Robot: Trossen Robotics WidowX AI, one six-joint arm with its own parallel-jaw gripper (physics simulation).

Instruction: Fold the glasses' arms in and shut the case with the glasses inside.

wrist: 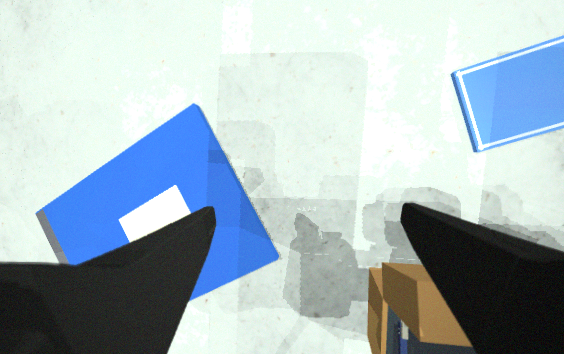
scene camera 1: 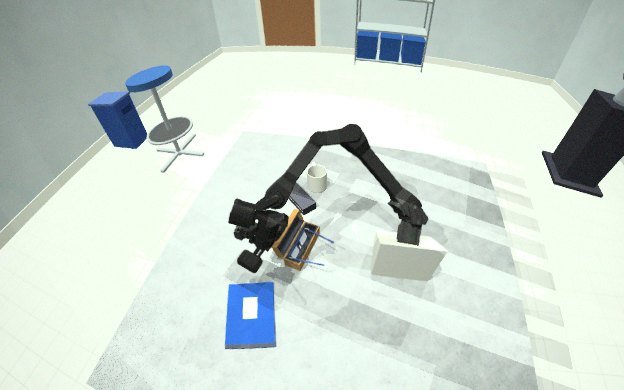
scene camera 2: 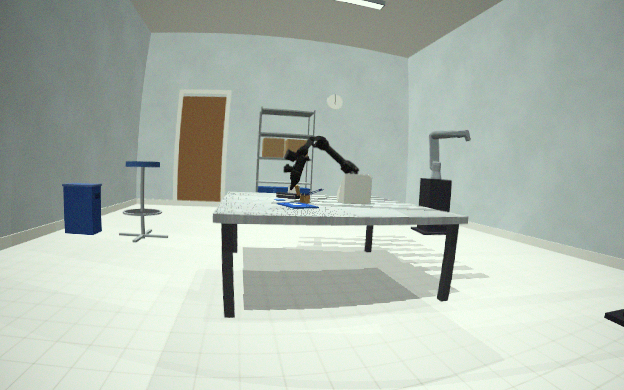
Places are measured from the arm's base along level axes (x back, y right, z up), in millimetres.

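Pixels of known places: gripper, fingertip midpoint: (wrist: pixel 307 213) (scene camera 1: pixel 258 257) (scene camera 2: pixel 290 189); arm's base, origin of the base link: (scene camera 1: pixel 408 241) (scene camera 2: pixel 354 180).
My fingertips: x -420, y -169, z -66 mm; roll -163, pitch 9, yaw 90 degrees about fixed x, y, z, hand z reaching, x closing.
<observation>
Ahead of a thing's pixels: the offset from my fingertips to its top centre. "*": to the spot under its first point.
The orange-brown case {* dx +121, dy +105, dz -65 mm} (scene camera 1: pixel 308 253) (scene camera 2: pixel 304 199) (wrist: pixel 375 310) stands on the table with its lid (scene camera 1: pixel 281 246) (wrist: pixel 402 282) raised. The glasses (scene camera 1: pixel 301 245) lie in the dark-lined case; their two thin blue arms stick out over the side away from the lid. Part of the glasses' blue frame {* dx +92, dy +55, dz -38 mm} (wrist: pixel 403 345) shows at the bottom of the wrist view. My gripper (scene camera 2: pixel 293 187) (wrist: pixel 307 213) is open and empty, above the table on the lid side of the case. In the wrist view its right finger covers part of the case. In scene camera 1 its fingertips cannot be made out.
A blue folder with a white label {dx +36, dy -158, dz -73 mm} (scene camera 1: pixel 250 332) (scene camera 2: pixel 305 205) (wrist: pixel 150 175) lies near the case. A blue flat piece with a white outline {dx -68, dy +147, dz -76 mm} (wrist: pixel 520 95) lies at the wrist view's right. A dark box {dx -15, dy +330, dz -46 mm} (scene camera 1: pixel 303 201) and mug {* dx +45, dy +390, dz -8 mm} (scene camera 1: pixel 317 180) stand behind. A cream block (scene camera 1: pixel 407 260) (scene camera 2: pixel 357 190) stands at the arm's base.
</observation>
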